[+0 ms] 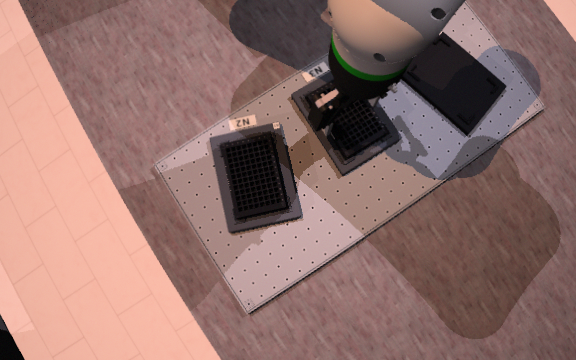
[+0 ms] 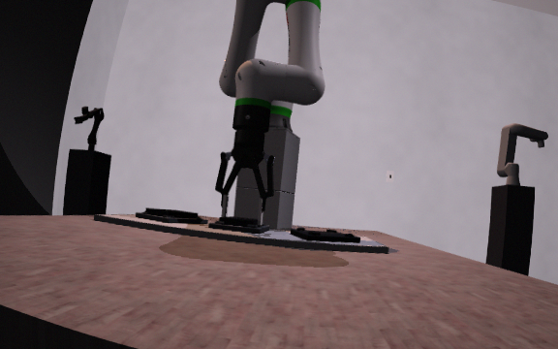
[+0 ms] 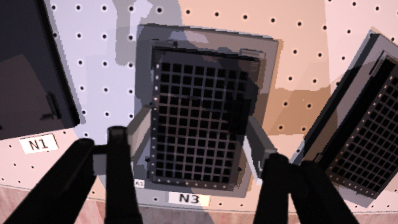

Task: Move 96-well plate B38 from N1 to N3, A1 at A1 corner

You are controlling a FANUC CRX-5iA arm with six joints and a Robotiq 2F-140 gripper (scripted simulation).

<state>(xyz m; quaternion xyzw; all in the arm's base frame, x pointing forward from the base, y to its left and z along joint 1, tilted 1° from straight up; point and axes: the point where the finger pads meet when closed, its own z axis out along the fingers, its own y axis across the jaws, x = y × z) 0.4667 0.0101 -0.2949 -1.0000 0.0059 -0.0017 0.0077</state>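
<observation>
Now: hand 4 cm above the landing nest N3. From my hand the other things lie so: A1 mark 7 cm behind, 6 cm to the left, 3 cm below; then N2 label 9 cm behind, 15 cm to the right, 4 cm below; then N3 label 10 cm behind, 4 cm below.
</observation>
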